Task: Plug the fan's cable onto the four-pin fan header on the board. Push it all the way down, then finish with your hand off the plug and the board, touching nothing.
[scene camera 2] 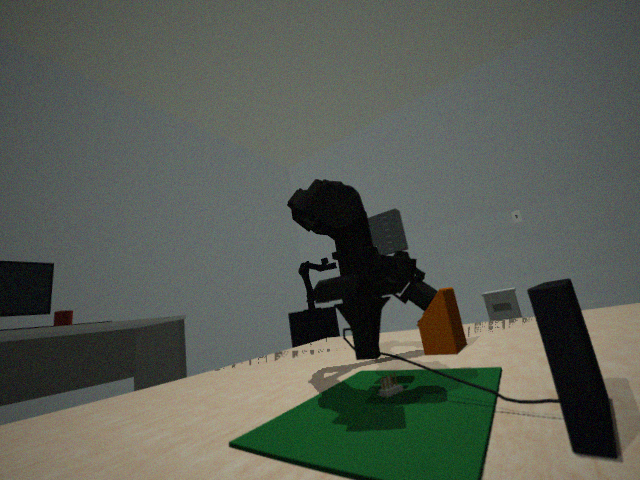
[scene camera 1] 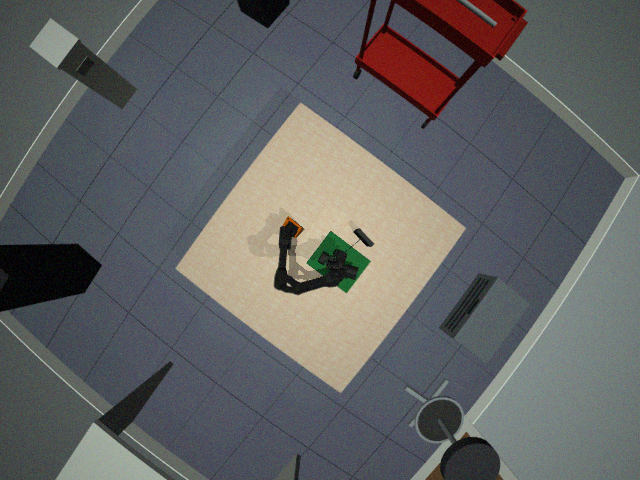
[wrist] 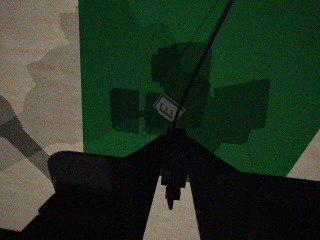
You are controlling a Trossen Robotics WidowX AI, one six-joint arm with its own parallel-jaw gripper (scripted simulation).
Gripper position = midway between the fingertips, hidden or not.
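Observation:
There's my gripper (scene camera 2: 372, 349), (wrist: 175, 141), and I can see a black fan plug (wrist: 176, 158) too. I'm also seeing a green board (scene camera 2: 437, 421), (scene camera 1: 332, 242), (wrist: 246, 105).

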